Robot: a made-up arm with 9 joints. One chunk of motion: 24 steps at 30 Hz.
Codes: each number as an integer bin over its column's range. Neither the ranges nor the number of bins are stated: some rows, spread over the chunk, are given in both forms.
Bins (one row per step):
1: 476 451 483 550 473 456
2: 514 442 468 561 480 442
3: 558 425 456 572 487 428
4: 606 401 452 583 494 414
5: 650 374 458 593 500 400
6: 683 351 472 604 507 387
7: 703 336 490 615 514 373
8: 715 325 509 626 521 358
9: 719 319 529 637 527 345
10: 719 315 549 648 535 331
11: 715 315 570 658 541 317
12: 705 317 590 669 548 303
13: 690 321 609 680 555 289
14: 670 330 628 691 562 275
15: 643 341 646 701 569 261
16: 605 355 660 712 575 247
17: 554 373 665 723 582 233
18: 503 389 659 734 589 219
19: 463 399 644 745 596 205
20: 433 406 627 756 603 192
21: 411 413 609 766 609 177
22: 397 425 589 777 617 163
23: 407 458 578 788 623 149
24: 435 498 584 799 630 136
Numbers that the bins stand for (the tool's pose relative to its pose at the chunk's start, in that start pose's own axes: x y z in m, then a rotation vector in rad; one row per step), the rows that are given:
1: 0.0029 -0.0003 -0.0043 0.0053 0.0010 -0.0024
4: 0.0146 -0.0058 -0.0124 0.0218 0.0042 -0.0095
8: 0.0244 -0.0142 0.0025 0.0433 0.0082 -0.0191
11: 0.0244 -0.0153 0.0183 0.0593 0.0112 -0.0261
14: 0.0204 -0.0137 0.0334 0.0758 0.0144 -0.0332
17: 0.0099 -0.0089 0.0431 0.0919 0.0174 -0.0404
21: -0.0030 -0.0045 0.0285 0.1134 0.0214 -0.0499
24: -0.0008 0.0048 0.0220 0.1299 0.0246 -0.0569
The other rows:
2: 0.0063 -0.0013 -0.0082 0.0108 0.0021 -0.0048
3: 0.0103 -0.0032 -0.0113 0.0163 0.0031 -0.0072
5: 0.0186 -0.0088 -0.0108 0.0268 0.0051 -0.0119
6: 0.0215 -0.0114 -0.0072 0.0323 0.0061 -0.0141
7: 0.0233 -0.0130 -0.0025 0.0378 0.0072 -0.0165
9: 0.0248 -0.0149 0.0077 0.0488 0.0091 -0.0213
10: 0.0248 -0.0153 0.0129 0.0543 0.0103 -0.0237
12: 0.0235 -0.0151 0.0236 0.0648 0.0123 -0.0284
13: 0.0222 -0.0147 0.0285 0.0703 0.0133 -0.0308
15: 0.0179 -0.0125 0.0381 0.0809 0.0154 -0.0356
16: 0.0145 -0.0109 0.0418 0.0864 0.0163 -0.0380
18: 0.0053 -0.0072 0.0415 0.0974 0.0184 -0.0427
19: 0.0017 -0.0061 0.0376 0.1029 0.0195 -0.0451
20: -0.0010 -0.0053 0.0332 0.1084 0.0205 -0.0473
22: -0.0042 -0.0032 0.0233 0.1189 0.0226 -0.0523
23: -0.0033 0.0004 0.0204 0.1244 0.0235 -0.0546

